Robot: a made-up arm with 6 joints.
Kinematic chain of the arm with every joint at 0, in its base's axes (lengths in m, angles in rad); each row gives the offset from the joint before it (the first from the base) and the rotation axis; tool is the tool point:
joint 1: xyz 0 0 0.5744 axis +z
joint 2: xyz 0 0 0 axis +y
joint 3: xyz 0 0 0.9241 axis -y
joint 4: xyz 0 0 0 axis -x
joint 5: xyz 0.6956 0 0 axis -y
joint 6: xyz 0 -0.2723 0 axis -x
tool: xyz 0 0 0
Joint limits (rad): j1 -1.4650..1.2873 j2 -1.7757..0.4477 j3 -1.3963..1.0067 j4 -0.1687..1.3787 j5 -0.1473..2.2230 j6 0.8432..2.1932
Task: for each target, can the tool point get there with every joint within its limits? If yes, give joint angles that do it. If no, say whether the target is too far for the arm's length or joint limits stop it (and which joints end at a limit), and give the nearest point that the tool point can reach.
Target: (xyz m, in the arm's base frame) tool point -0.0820 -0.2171 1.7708
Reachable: yes | joints -0.9966 -0.5285 -0.2227 0.8150 1.5202 1.0651
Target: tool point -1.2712 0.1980 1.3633
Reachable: yes | joints -0.3654 -1.3656 0.6790 0.1487 0.2247 1.9876
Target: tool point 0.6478 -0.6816 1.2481
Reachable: yes | joints -0.6140 0.2544 -0.3364 0.8295 1.1617 2.0598
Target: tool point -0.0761 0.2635 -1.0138
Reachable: no: joint limits stop it (at a limit: joint 1, joint 2, joint 3, joint 4) | nearest point -0.2925 0.2120 0.6015 | short by 1.631 m
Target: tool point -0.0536 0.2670 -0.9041
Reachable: no: joint limits stop it (at a limit: joint 1, joint 2, joint 3, joint 4) | nearest point -0.2925 0.2120 0.6015 | short by 1.525 m
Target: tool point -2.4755 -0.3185 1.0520
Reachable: no: too far | nearest point -1.6191 -0.2083 0.8868 | short by 0.879 m
